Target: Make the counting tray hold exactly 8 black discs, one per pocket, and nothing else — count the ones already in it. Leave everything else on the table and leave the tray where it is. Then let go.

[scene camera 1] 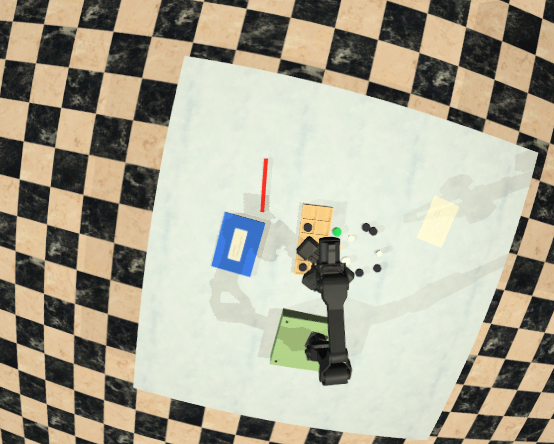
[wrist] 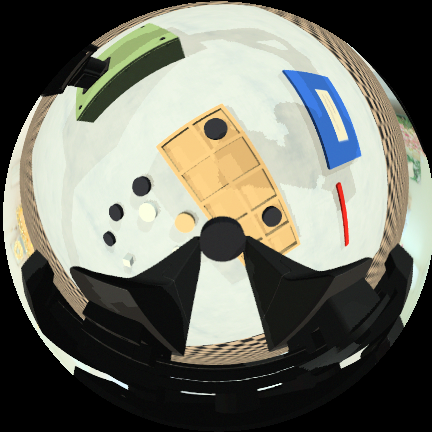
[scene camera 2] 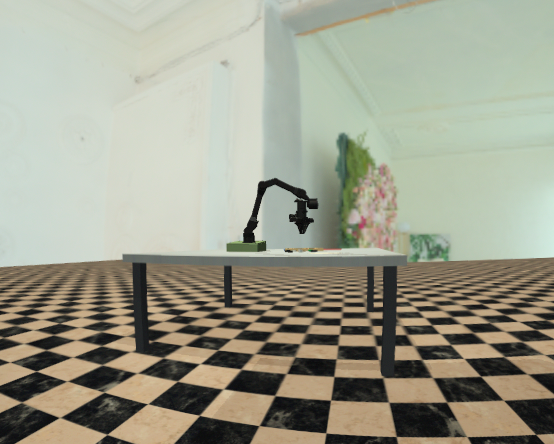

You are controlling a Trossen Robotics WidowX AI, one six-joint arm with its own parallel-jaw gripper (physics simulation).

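Observation:
The tan counting tray [scene camera 1: 324, 214] [wrist: 239, 154] has two columns of square pockets. One black disc [scene camera 1: 303, 267] [wrist: 215, 128] lies in an end pocket and another black disc [scene camera 1: 308, 227] [wrist: 272, 216] lies nearer the other end. My gripper [scene camera 2: 302, 232] [wrist: 221, 241] points down, high above the tray, shut on a black disc [wrist: 222, 235]. In scene camera 1 the arm hides its fingertips and some pockets. Loose black discs lie beside the tray: one disc [scene camera 1: 359, 272] [wrist: 141, 186], a second disc [scene camera 1: 377, 268] [wrist: 116, 212], and a close pair, one disc [scene camera 1: 366, 227] and its neighbour [scene camera 1: 373, 231].
Beside the tray lie a green disc [scene camera 1: 337, 231], a tan disc [wrist: 185, 222], a cream disc [wrist: 148, 212], a small cream piece [scene camera 1: 351, 238] and a white cube [scene camera 1: 379, 253] [wrist: 128, 260]. A blue block [scene camera 1: 221, 245], red stick [scene camera 1: 264, 185], paper [scene camera 1: 438, 221] and green base [scene camera 1: 290, 345] are farther off.

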